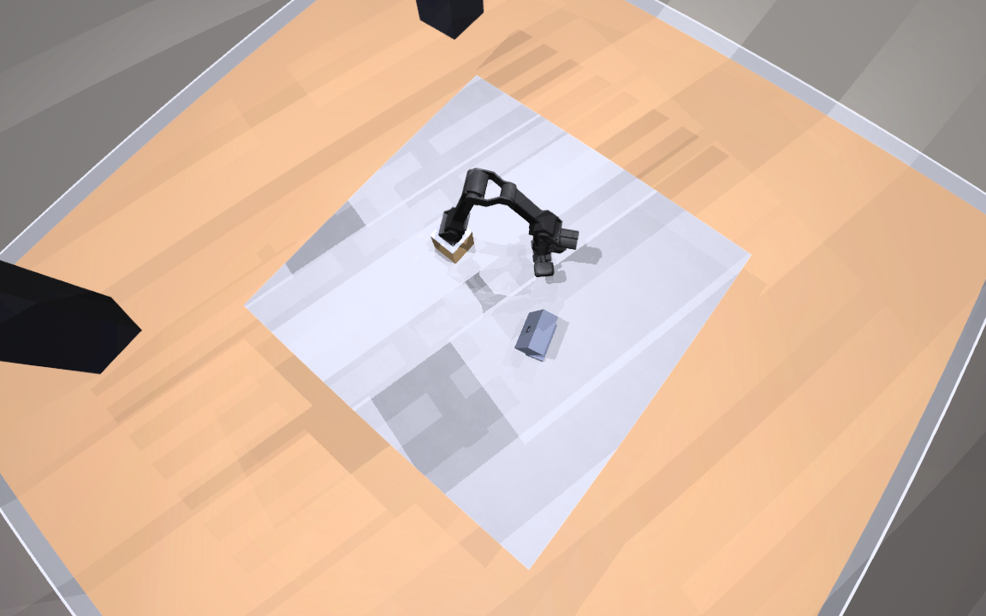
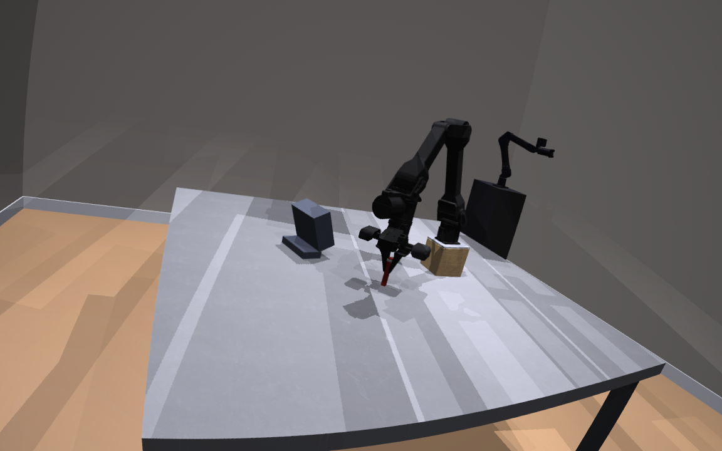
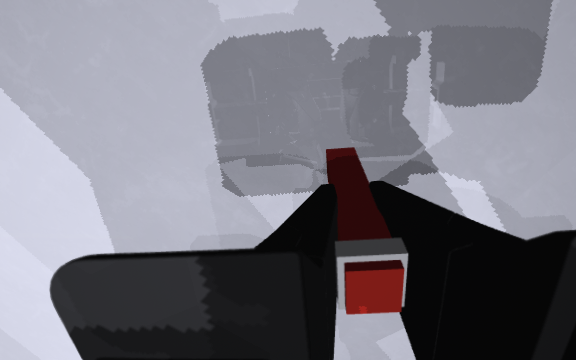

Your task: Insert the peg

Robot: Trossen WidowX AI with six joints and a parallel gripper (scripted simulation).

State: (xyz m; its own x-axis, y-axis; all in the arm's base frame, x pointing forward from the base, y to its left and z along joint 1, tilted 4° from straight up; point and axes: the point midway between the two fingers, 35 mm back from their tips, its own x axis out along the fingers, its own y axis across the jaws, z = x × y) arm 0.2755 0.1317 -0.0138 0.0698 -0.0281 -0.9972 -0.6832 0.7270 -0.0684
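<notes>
My gripper tip is 15 cm short of the sloped panel, 23 cm to the left of it and 4 cm below it. Also, from my gripper tip: red square peg: 2 cm above; then low foot: 17 cm ahead, 22 cm to the right, 3 cm below.
</notes>
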